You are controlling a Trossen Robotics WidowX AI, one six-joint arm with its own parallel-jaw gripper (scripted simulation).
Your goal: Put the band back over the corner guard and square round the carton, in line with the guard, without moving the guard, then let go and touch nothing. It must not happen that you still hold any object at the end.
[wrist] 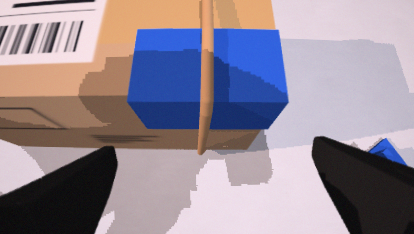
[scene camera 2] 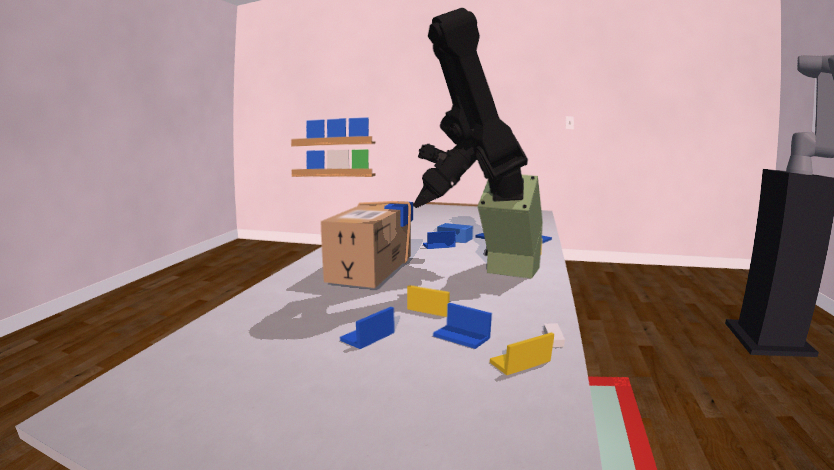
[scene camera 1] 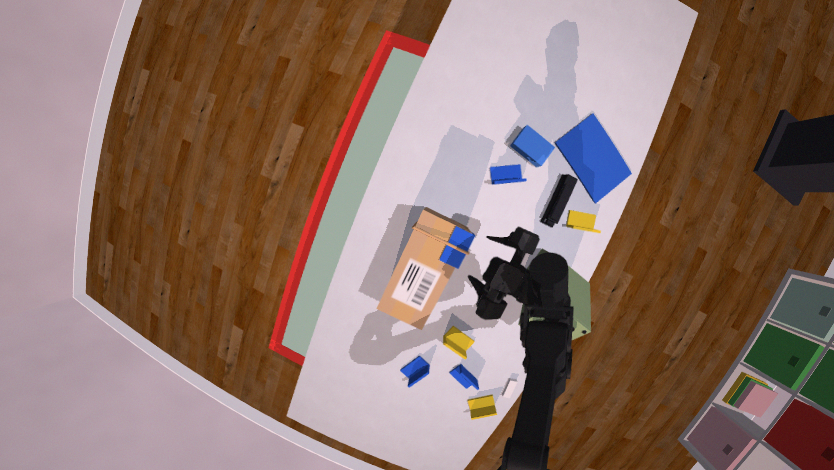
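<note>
Through scene camera 1 I see my gripper (scene camera 1: 478,256), and the same view gives me a black bar (scene camera 1: 566,184) and a blue board (scene camera 1: 588,149). Scene camera 2 shows me my gripper (scene camera 2: 419,203). The wrist view has the gripper (wrist: 214,151) in it too, but the black bar is out of frame in the wrist view, and the blue board is out of frame in the wrist view as well.
</note>
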